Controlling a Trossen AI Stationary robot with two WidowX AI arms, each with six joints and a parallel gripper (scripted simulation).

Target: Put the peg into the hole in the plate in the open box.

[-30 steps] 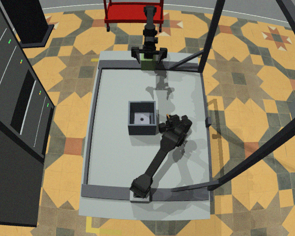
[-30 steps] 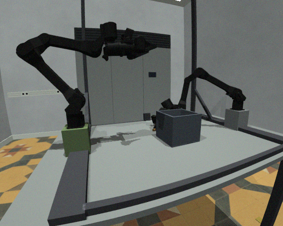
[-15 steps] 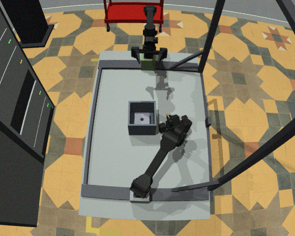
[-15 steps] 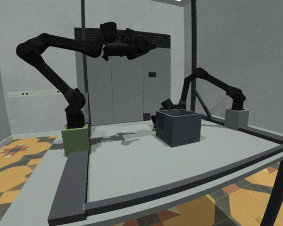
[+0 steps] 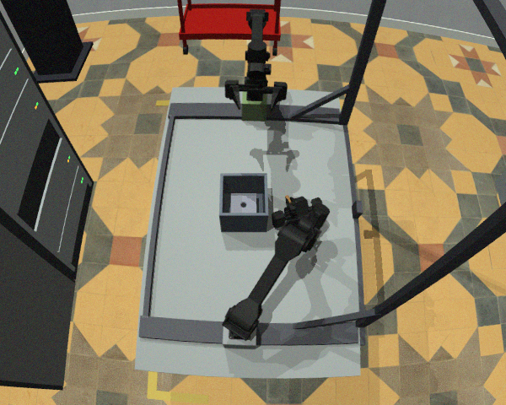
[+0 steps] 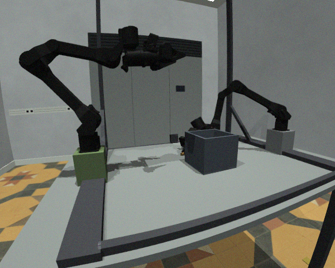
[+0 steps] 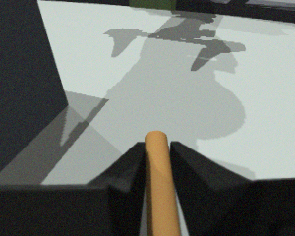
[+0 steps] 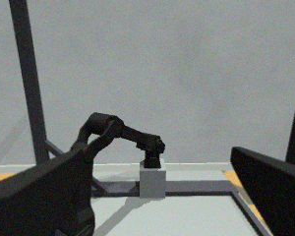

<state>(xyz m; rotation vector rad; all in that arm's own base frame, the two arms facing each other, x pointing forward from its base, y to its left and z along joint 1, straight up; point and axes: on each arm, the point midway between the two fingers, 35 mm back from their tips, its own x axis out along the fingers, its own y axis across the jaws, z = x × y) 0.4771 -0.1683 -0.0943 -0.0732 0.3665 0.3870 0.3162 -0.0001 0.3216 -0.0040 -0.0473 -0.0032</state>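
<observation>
Right now my left hand is 2 cm above the peg. Also, from my left hand: light plate (17 cm ahead, 3 cm to the left, 2 cm above).
</observation>
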